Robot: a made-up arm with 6 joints. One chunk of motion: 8 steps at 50 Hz.
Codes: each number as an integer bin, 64 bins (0 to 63) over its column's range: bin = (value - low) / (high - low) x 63, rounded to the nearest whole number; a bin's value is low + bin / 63 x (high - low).
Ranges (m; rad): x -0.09..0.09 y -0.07..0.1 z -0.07..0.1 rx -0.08..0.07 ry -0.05..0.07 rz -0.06..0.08
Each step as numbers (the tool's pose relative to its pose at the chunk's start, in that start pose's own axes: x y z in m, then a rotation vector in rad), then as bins.
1 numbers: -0.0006 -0.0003 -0.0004 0.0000 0.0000 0.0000
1 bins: 31 26 26 34 26 27
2 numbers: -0.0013 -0.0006 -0.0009 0.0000 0.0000 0.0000
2 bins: 31 26 26 34 26 27
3 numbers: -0.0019 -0.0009 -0.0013 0.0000 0.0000 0.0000
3 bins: 31 26 25 34 26 27
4 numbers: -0.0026 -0.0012 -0.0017 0.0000 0.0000 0.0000
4 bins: 31 25 25 34 26 27
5 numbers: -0.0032 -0.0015 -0.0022 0.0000 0.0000 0.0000
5 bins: 30 25 25 34 26 27
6 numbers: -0.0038 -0.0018 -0.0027 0.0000 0.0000 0.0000
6 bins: 30 25 25 34 26 27
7 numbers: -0.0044 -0.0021 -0.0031 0.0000 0.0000 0.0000
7 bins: 30 25 25 34 26 27
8 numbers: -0.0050 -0.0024 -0.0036 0.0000 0.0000 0.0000
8 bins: 30 25 25 34 26 27
